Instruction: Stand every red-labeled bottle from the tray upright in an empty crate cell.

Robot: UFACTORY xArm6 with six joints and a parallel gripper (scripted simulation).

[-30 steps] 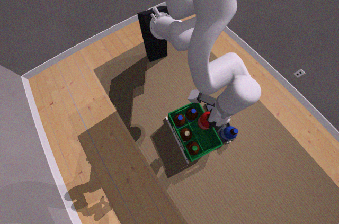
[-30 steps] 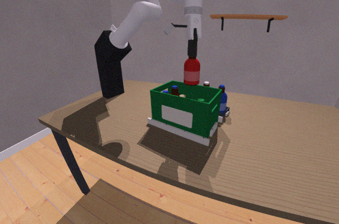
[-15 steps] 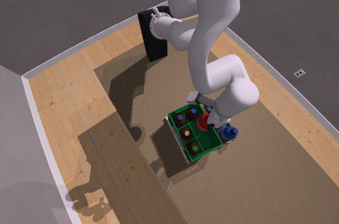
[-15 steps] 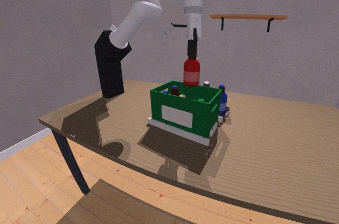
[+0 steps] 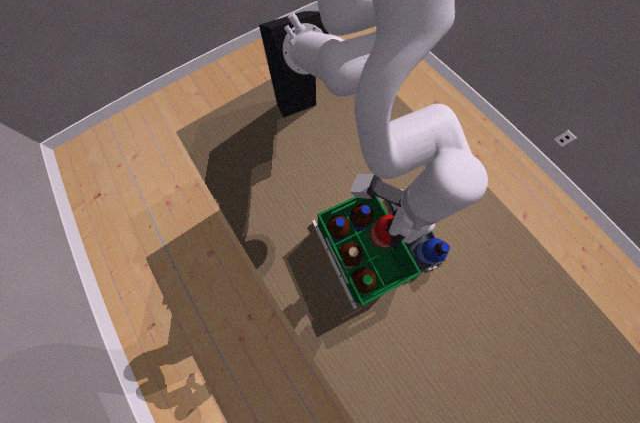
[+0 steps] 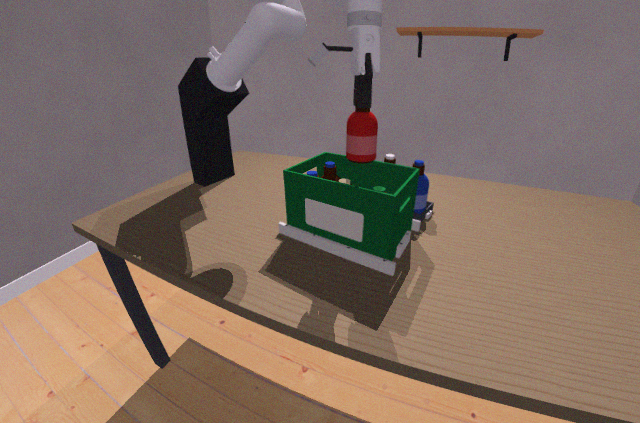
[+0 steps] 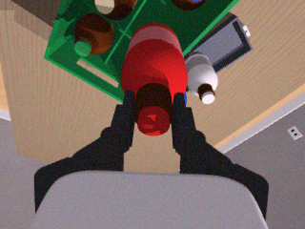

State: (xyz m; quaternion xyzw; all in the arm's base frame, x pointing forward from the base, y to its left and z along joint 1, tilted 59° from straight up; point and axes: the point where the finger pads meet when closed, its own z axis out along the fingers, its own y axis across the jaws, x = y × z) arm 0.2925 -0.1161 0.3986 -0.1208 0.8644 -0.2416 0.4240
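Now: the red-labeled bottle 7 cm below my hand. Also, from my hand: green crate 2 cm behind, 4 cm to the right, 25 cm below; white-labeled bottle 12 cm ahead, 12 cm to the left, 25 cm below; blue-labeled bottle 18 cm ahead, 6 cm to the left, 25 cm below.
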